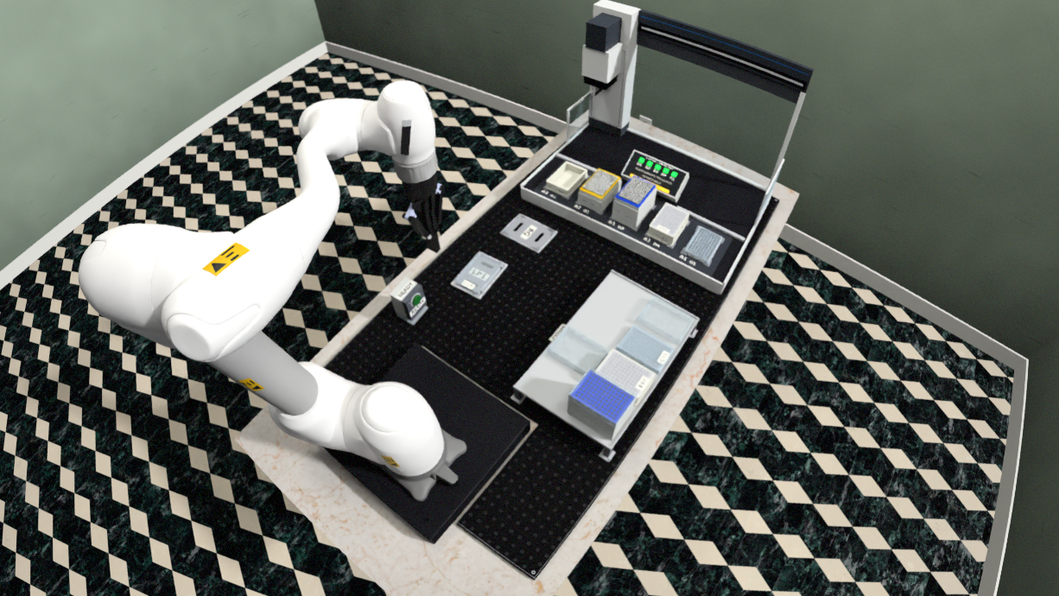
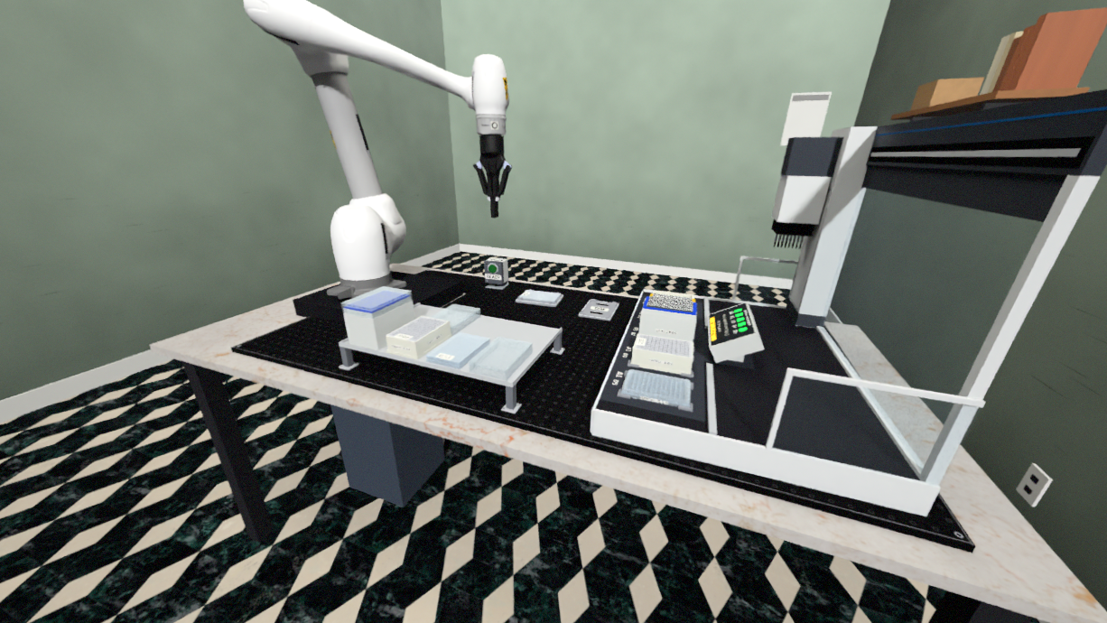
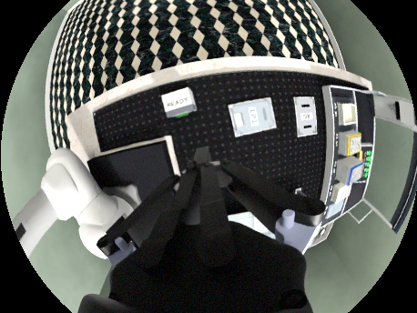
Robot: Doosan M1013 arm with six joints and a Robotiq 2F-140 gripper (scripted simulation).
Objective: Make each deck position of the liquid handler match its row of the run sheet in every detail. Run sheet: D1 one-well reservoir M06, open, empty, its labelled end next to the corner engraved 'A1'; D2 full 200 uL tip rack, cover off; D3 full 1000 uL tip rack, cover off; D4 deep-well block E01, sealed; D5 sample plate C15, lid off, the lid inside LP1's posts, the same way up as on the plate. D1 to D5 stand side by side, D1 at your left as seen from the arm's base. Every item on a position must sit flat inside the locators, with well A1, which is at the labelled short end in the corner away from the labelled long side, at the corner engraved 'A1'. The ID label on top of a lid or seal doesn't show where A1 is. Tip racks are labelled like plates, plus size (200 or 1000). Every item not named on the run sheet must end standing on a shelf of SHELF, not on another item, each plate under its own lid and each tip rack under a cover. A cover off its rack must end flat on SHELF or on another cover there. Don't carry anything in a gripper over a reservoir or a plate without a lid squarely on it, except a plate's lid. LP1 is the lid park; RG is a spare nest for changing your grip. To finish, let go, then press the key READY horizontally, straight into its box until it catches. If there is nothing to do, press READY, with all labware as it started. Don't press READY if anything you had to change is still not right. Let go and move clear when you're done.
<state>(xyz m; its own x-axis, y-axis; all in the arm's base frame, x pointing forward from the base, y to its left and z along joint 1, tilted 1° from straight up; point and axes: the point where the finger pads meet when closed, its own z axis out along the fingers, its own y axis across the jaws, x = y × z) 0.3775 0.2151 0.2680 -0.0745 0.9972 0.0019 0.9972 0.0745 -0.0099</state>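
The ready key is 23 cm below my hand, 6 cm to the left of it and 5 cm behind it. Round my hand: ready key box (25 cm below, 8 cm to the left, 5 cm behind); clear lid (30 cm below, 16 cm ahead, 2 cm to the left); grey RG nest (38 cm ahead, 31 cm below).
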